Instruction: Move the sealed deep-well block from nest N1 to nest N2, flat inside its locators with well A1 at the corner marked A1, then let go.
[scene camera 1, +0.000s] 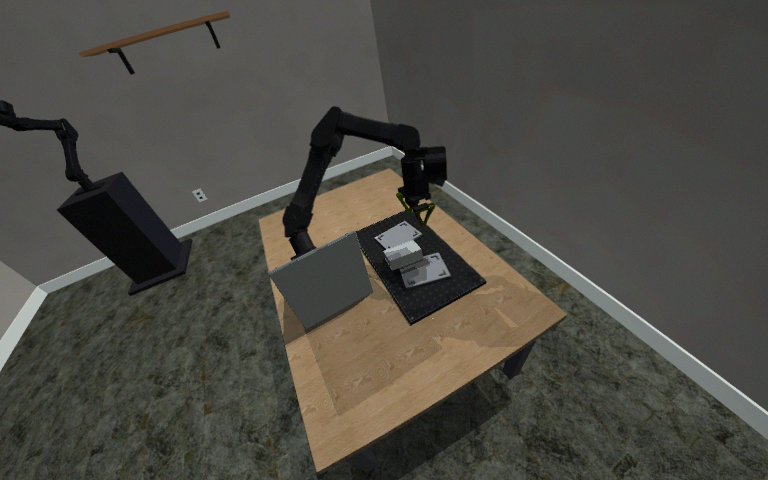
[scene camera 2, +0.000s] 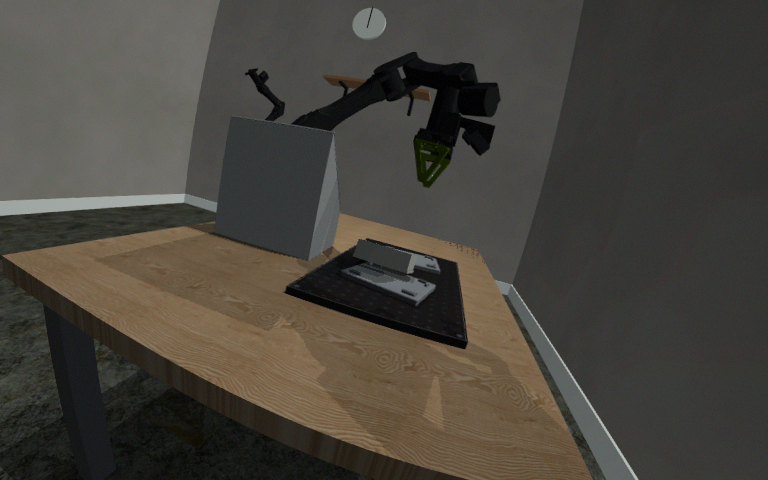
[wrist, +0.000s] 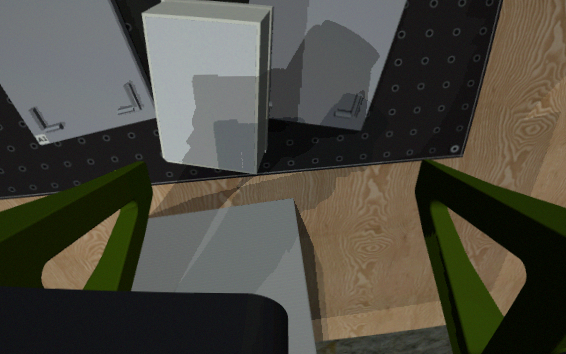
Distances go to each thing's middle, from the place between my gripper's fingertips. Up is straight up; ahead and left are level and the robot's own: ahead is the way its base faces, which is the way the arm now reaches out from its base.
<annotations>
The pale grey block (scene camera 1: 396, 257) is 18 cm below my hand, 5 cm behind it and 4 cm to the left of it. From my hand the other things lie so: grey nest plate (scene camera 2: 411, 290) (20 cm below, 5 cm to the right, 1 cm behind).
</annotations>
